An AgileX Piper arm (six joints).
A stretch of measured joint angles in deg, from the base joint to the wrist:
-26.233, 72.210, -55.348, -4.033, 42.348, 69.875
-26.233, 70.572, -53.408, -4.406, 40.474, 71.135
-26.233, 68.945, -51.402, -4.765, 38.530, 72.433
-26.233, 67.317, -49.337, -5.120, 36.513, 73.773
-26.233, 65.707, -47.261, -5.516, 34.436, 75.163
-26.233, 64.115, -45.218, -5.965, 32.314, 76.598
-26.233, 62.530, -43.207, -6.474, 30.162, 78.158
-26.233, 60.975, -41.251, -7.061, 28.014, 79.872
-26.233, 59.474, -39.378, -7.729, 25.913, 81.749
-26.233, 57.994, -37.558, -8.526, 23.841, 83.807
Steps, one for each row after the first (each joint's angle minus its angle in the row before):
0.000, -1.638, 1.940, -0.373, -1.874, 1.260
0.000, -1.627, 2.006, -0.359, -1.944, 1.298
0.000, -1.628, 2.065, -0.355, -2.017, 1.340
0.000, -1.610, 2.076, -0.396, -2.077, 1.390
0.000, -1.592, 2.043, -0.449, -2.122, 1.435
0.000, -1.585, 2.011, -0.509, -2.152, 1.560
0.000, -1.555, 1.956, -0.587, -2.148, 1.714
0.000, -1.501, 1.873, -0.668, -2.101, 1.877
0.000, -1.480, 1.820, -0.797, -2.072, 2.058

